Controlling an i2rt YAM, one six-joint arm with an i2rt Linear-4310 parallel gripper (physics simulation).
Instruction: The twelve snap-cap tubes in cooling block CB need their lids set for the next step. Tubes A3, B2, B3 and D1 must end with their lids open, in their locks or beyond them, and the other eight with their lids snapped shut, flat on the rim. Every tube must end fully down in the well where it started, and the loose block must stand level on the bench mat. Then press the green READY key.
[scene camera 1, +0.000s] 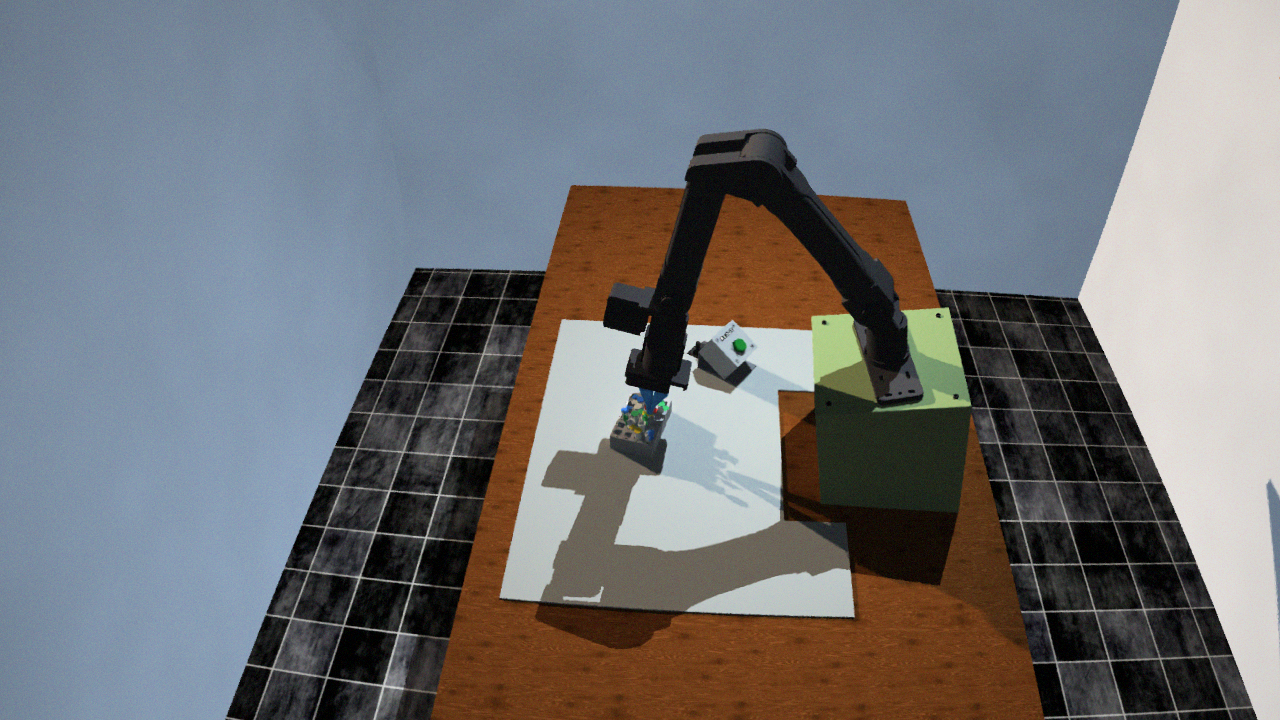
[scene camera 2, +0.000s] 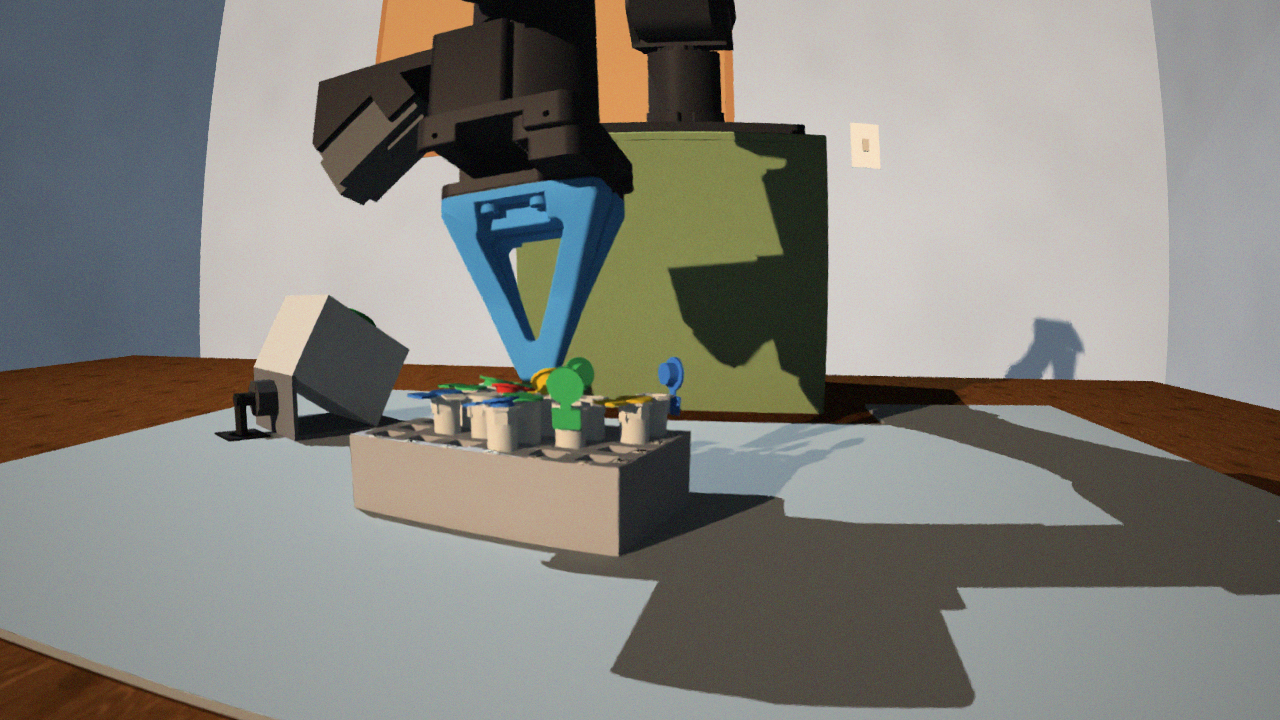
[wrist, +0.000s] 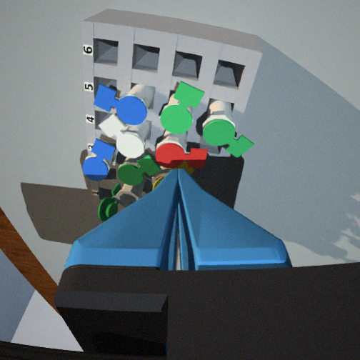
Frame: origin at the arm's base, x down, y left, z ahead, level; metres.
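Seen in the pictures: gripper, fingertip midpoint: (scene camera 1: 649, 412) (scene camera 2: 538, 380); arm's base, link origin: (scene camera 1: 886, 357) (scene camera 2: 685, 133).
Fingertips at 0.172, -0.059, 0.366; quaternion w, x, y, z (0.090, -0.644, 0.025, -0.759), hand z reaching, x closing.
Observation:
Pixels of each thing's top centre, then the offset from my fingertips to it, as dx, dy, dz. Level surfaces: height alone.
- Cooling block CB, top centre: (scene camera 2: 517, 434) (scene camera 1: 641, 417) +0.019, -0.006, +0.014
- bench mat, surface height: dx +0.050
- yellow lid, top centre: (scene camera 2: 548, 372) -0.004, +0.005, +0.008
- darker green lid, top centre: (scene camera 2: 582, 363) -0.008, +0.018, +0.008
- blue lid, top centre: (scene camera 2: 668, 362) -0.008, +0.050, -0.002
- tilted key box, top centre: (scene camera 2: 328, 294) (scene camera 1: 729, 332) -0.034, -0.165, -0.147
- green READY key, top centre: (scene camera 2: 356, 307) (scene camera 1: 739, 341) -0.025, -0.151, -0.165
Cooling block CB (scene camera 1: 637, 445) (scene camera 2: 483, 488) (wrist: 170, 31) stands on the bench mat (scene camera 1: 716, 573) (scene camera 2: 268, 582) and looks level. My gripper (scene camera 1: 652, 408) (scene camera 2: 539, 372) (wrist: 177, 180) is shut and empty, its tips low over the tubes. In scene camera 2 a yellow lid (scene camera 2: 543, 379) leans partway at the tips; contact is unclear. A green lid (scene camera 2: 566, 385), a darker green lid (scene camera 2: 581, 369) and a blue lid (scene camera 2: 670, 372) stand up. In the wrist view blue (wrist: 131, 110), green (wrist: 176, 119), white (wrist: 130, 145) and red (wrist: 170, 155) lids look flat. The fingers hide the lower rows.
The tilted key box (scene camera 1: 716, 360) (scene camera 2: 344, 358) with the green READY key (scene camera 1: 739, 345) stands on the mat beyond the block, apart from the gripper. The arm's green pedestal (scene camera 1: 890, 456) (scene camera 2: 716, 205) stands at the table's right in scene camera 1. Empty wells (wrist: 146, 56) line row 6.

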